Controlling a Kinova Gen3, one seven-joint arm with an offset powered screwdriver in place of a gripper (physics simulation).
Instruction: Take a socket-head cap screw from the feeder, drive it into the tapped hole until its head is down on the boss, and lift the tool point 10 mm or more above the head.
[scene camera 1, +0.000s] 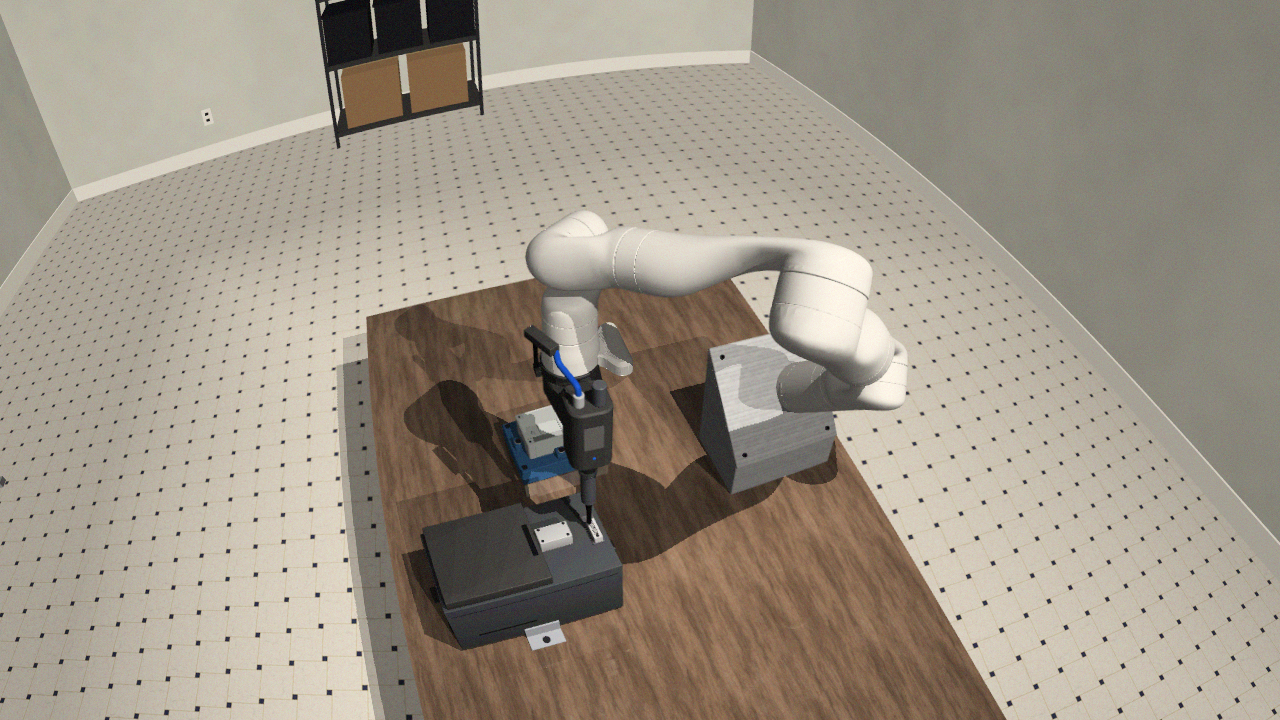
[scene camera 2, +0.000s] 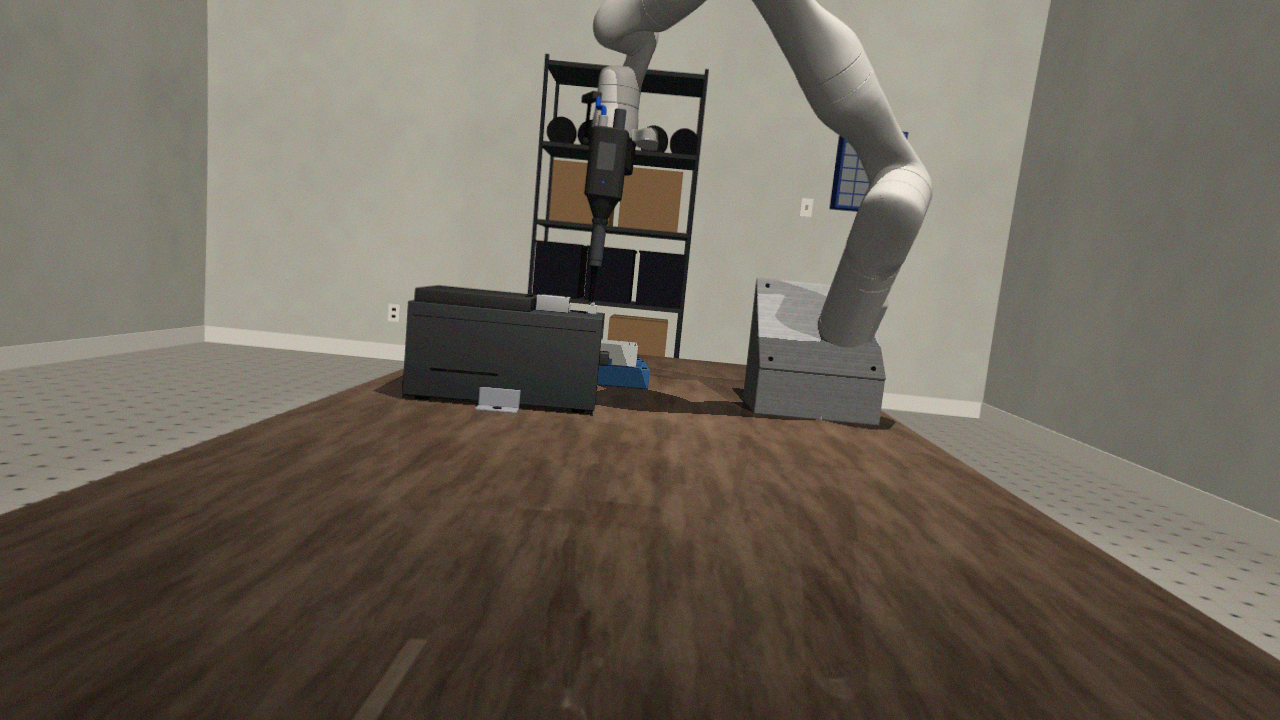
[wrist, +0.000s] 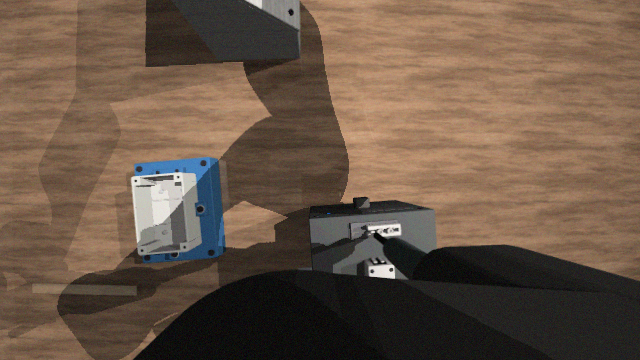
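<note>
The screw feeder (scene camera 1: 537, 598) (scene camera 2: 501, 353) (wrist: 327, 227) is a dark grey box on the table. A small silver pickup plate (scene camera 1: 597, 534) (wrist: 395, 229) with screw-like details lies on its top. My screwdriver (scene camera 1: 589, 522) (scene camera 2: 590, 300) (wrist: 376, 235) points down, with its thin bit tip at this plate; contact is too small to judge. No screw can be made out on the bit. A light grey open housing (scene camera 1: 539, 438) (scene camera 2: 620, 353) (wrist: 192, 220) with corner bosses sits in a blue fixture (scene camera 1: 546, 469) (scene camera 2: 626, 374) (wrist: 212, 185), apart from the tool. I cannot tell which hole is the tapped one.
A white block (scene camera 1: 553, 535) (scene camera 2: 552, 303) (wrist: 382, 271) stands on the feeder beside the pickup plate. A small metal bracket (scene camera 1: 545, 636) (scene camera 2: 497, 400) lies at the feeder's front. The arm's grey pedestal (scene camera 1: 778, 461) (scene camera 2: 819, 389) (wrist: 260, 46) stands to the right in both scene views.
</note>
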